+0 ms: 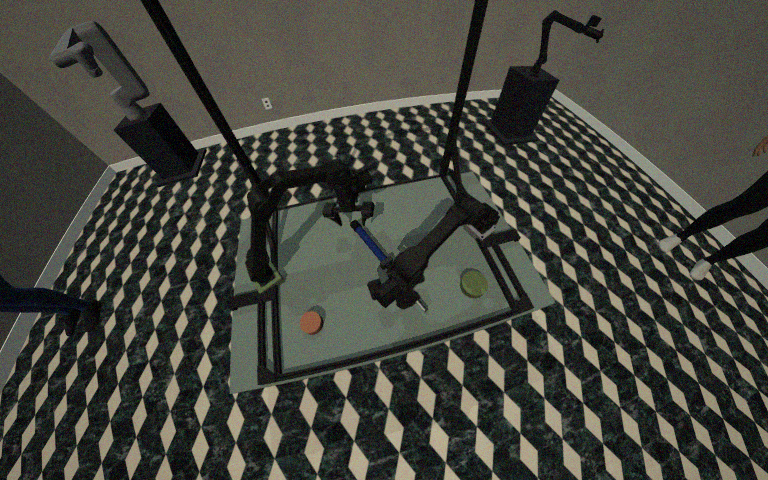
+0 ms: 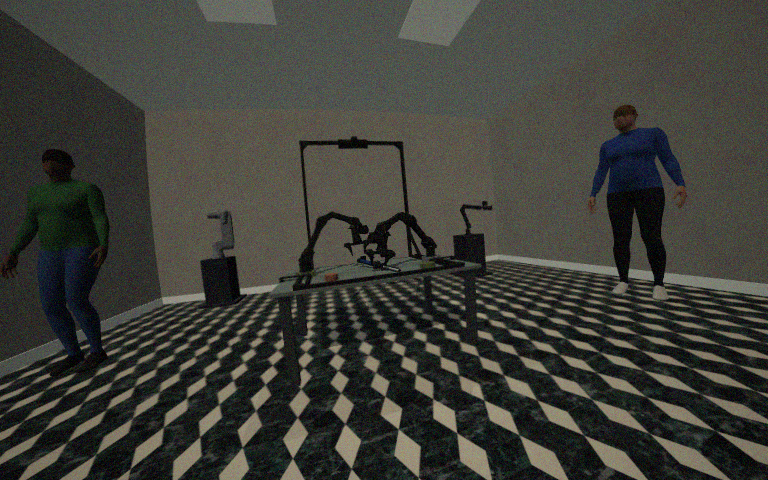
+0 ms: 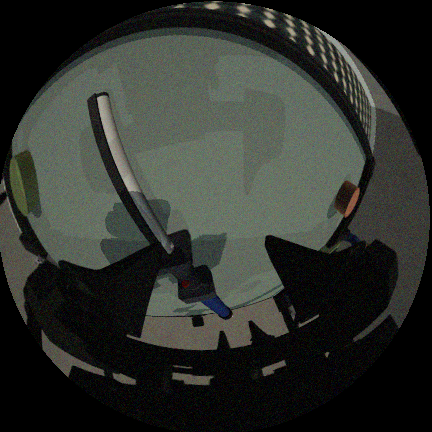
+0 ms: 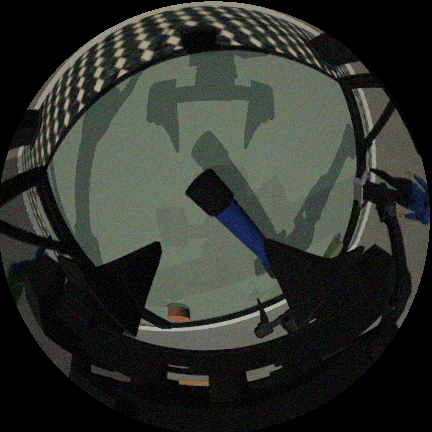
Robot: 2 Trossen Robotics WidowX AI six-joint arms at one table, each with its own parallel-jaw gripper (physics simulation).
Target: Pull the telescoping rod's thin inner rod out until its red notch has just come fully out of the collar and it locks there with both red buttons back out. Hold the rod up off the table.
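The telescoping rod lies on the grey-green table [image 1: 334, 286], slanting across it. Its blue outer tube [image 1: 372, 243] [image 4: 241, 229] [image 2: 367, 261] ends in a black cap [image 4: 209, 197]. The dark collar [image 3: 193, 284] shows one red button [image 3: 184, 282], and the thin silver inner rod [image 3: 120, 160] [image 1: 422, 305] sticks out beyond it. My left gripper [image 1: 394, 287] [image 3: 213, 244] [image 2: 378, 254] is open, low over the collar, which sits between its fingers close to one of them. My right gripper [image 1: 350, 216] [image 4: 212, 246] [image 2: 352, 248] is open above the capped end.
An orange disc [image 1: 311, 322] [image 3: 347, 198] [image 4: 178, 312] lies at the front left of the table and a green disc [image 1: 474, 283] [image 3: 17, 185] at the right. Black frame posts [image 1: 458, 95] rise behind. A person [image 2: 613, 190] stands far off.
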